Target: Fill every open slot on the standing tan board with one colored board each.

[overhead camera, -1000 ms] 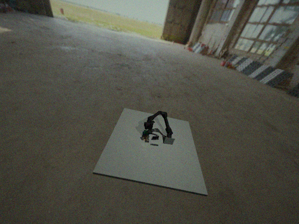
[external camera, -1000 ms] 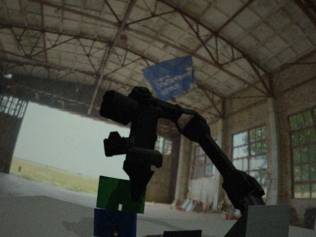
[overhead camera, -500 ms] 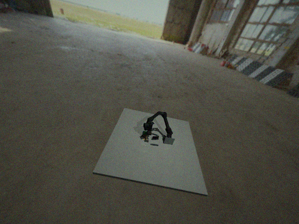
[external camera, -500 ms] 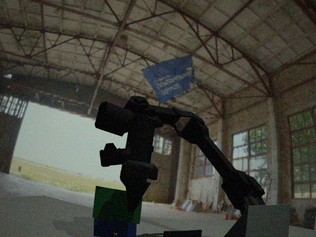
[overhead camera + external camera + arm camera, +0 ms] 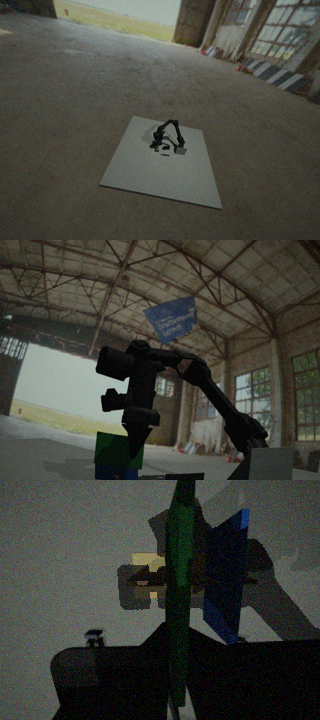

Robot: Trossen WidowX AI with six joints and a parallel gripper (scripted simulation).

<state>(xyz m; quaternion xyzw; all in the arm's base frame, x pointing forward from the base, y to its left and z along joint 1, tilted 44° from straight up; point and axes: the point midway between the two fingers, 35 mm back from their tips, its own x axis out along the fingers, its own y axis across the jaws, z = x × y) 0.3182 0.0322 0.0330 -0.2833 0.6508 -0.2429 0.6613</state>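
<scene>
The tan board is 30 mm ahead of my gripper tip, 20 mm to the right of it and 70 mm below it. Also, from my gripper tip: green board 30 mm ahead; then dark flat piece 120 mm behind, 10 mm to the right, 70 mm below; then blue board 30 mm ahead, 50 mm to the right, 50 mm below.
</scene>
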